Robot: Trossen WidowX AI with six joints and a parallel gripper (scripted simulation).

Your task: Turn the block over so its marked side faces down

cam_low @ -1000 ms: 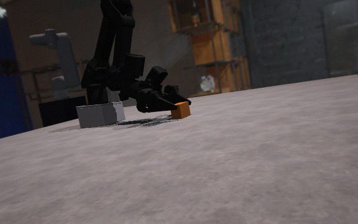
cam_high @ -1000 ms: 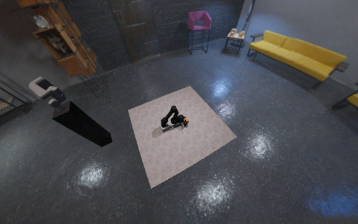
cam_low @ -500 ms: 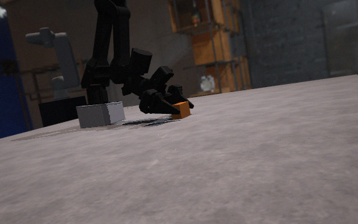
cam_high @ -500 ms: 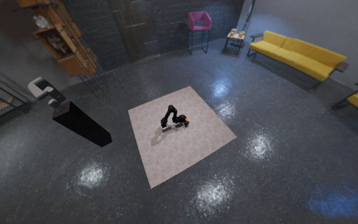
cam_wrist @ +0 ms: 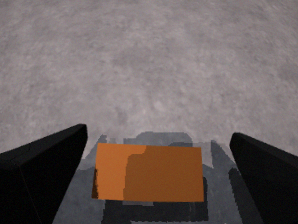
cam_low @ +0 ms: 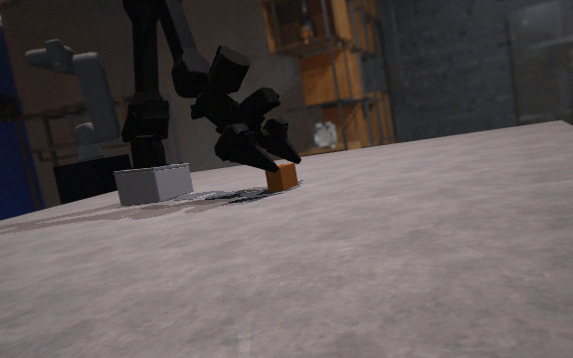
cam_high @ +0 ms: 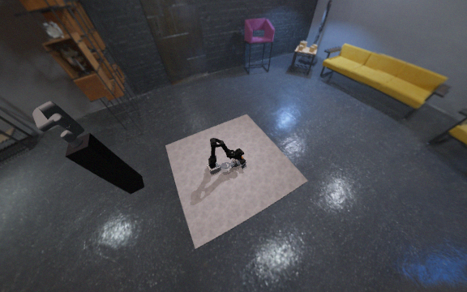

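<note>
The orange block lies 3 cm behind my gripper tip, 2 cm below it and 1 cm to the left of it.
</note>
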